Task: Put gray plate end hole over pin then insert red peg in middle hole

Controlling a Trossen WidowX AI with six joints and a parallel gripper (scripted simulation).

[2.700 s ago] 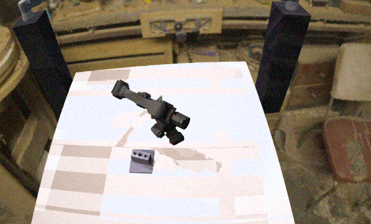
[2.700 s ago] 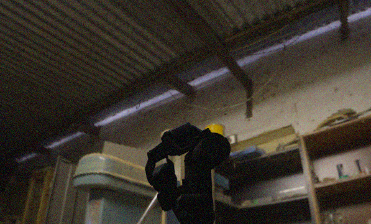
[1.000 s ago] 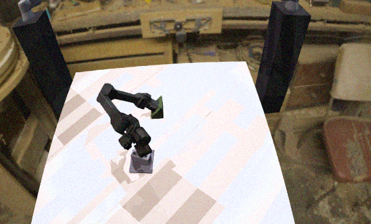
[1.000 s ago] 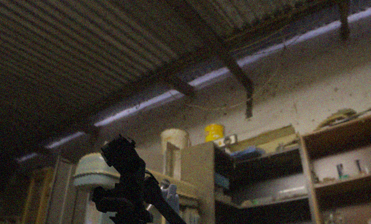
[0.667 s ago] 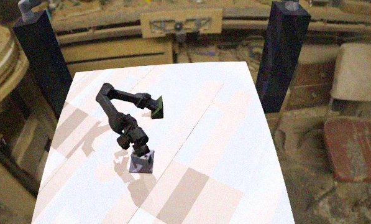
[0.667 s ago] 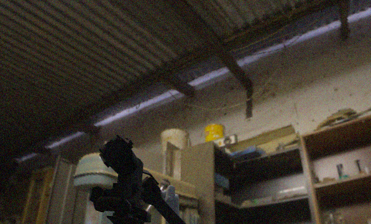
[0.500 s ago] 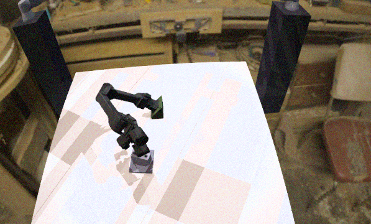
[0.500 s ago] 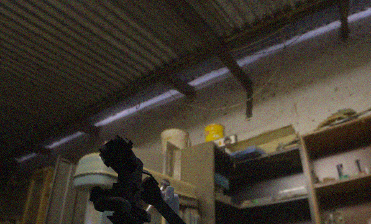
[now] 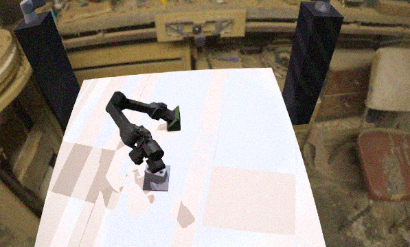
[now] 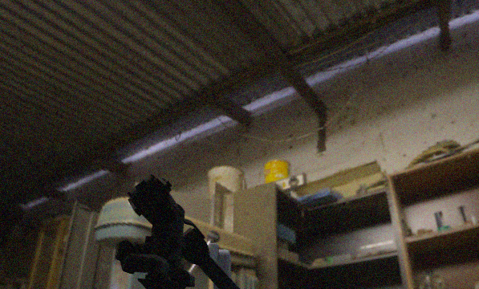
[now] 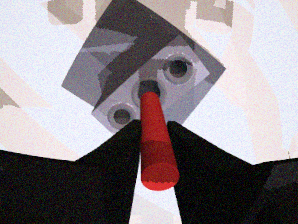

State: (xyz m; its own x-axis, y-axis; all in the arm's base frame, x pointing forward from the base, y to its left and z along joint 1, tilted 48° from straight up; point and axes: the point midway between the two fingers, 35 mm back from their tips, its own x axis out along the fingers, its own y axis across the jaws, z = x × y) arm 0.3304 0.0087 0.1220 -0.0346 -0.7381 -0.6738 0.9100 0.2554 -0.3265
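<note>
The gray plate is 70 mm below my gripper tip. Round my gripper tip: red peg: right at my gripper tip; dark square base: 100 mm below, 10 mm to the left, 10 mm ahead.
</note>
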